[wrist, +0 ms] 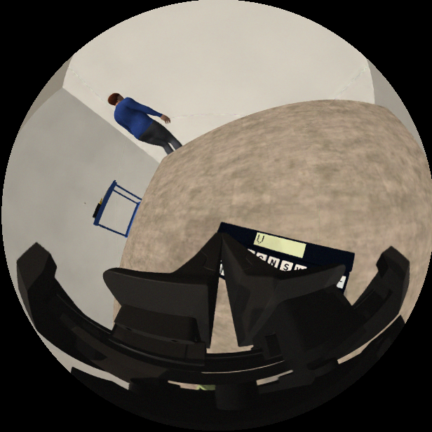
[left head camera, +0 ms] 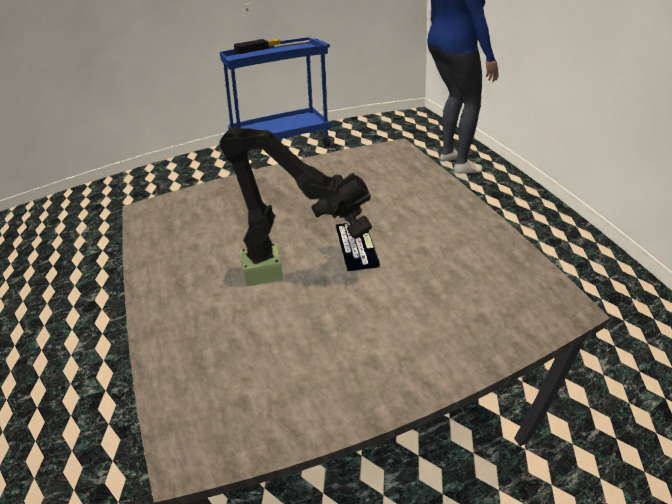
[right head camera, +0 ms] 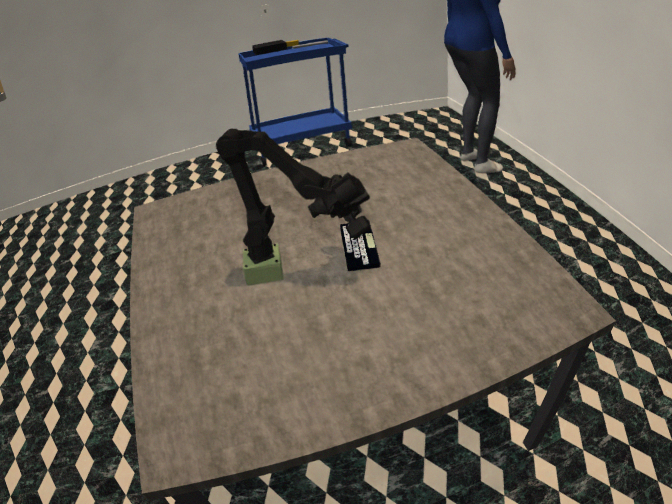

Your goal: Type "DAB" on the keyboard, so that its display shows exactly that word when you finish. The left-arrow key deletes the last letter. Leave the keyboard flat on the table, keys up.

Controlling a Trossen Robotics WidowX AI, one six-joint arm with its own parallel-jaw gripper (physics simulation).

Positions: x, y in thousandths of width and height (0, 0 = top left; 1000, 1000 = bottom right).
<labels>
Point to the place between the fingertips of my gripper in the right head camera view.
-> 535, 412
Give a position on a dark keyboard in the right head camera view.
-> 544, 483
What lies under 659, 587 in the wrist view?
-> A dark keyboard.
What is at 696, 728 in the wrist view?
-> My gripper.
</labels>
